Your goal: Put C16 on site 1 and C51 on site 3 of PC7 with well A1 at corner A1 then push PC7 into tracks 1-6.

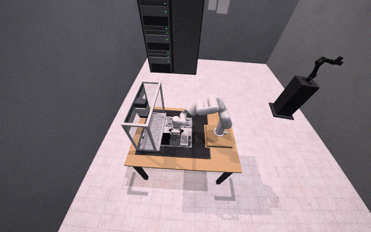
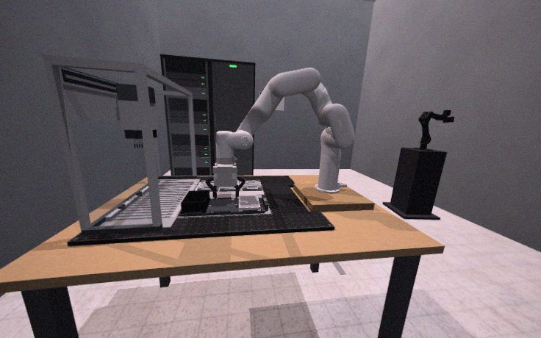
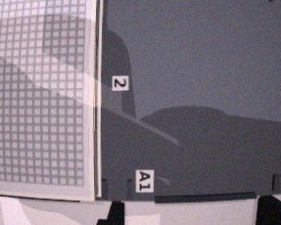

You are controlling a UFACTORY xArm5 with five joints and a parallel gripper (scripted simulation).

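The grey plate carrier PC7 lies 80 mm to the left of my hand and 10 mm behind it. From my hand the other things lie so: post: 250 mm to the left, 230 mm above, 170 mm ahead; then 96-well plate C15: 170 mm to the right, 10 mm ahead.
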